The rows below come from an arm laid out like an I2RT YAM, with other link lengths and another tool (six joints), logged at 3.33 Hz.
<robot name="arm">
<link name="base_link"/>
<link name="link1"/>
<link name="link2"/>
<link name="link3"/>
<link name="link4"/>
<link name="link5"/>
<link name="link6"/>
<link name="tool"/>
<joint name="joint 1" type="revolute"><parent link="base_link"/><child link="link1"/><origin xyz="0 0 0.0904" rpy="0 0 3.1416"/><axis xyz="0 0 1"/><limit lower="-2.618" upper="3.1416"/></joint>
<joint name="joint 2" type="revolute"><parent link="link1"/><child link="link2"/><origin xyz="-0.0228 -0.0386 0.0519" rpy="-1.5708 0 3.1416"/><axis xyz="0 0 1"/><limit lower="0" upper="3.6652"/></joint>
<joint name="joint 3" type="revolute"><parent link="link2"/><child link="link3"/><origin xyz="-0.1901 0 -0.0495" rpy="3.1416 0 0"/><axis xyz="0 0 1"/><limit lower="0" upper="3.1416"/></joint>
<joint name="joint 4" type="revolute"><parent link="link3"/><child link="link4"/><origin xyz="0.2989 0.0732 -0.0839" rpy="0 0 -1.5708"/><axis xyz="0 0 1"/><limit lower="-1.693" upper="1.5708"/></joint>
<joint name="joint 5" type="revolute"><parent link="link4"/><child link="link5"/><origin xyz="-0.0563 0.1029 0.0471" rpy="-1.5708 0 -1.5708"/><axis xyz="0 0 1"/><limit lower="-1.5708" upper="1.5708"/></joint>
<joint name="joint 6" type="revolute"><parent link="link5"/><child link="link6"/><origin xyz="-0.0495 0 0.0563" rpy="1.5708 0 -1.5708"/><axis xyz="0 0 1"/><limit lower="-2.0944" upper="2.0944"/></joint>
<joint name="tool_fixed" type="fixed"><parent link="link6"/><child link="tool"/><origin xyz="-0.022 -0.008 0.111" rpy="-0.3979 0 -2.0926"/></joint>
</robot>
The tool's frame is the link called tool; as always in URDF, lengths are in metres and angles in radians.
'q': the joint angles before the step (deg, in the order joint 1, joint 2, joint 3, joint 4, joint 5, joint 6). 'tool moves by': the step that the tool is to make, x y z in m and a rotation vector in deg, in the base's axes. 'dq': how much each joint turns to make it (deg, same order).
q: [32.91 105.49 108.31 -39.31 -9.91 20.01]
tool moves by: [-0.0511 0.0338 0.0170 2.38 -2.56 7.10]
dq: [5.17 -6.81 -7.03 3.55 -1.84 -0.75]
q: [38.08 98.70 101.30 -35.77 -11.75 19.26]
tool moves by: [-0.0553 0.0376 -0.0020 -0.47 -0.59 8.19]
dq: [6.17 -2.19 -2.62 0.19 -1.28 -1.77]
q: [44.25 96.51 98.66 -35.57 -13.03 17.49]
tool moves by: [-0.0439 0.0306 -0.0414 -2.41 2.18 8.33]
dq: [4.54 1.31 -4.01 1.48 -3.05 -2.33]
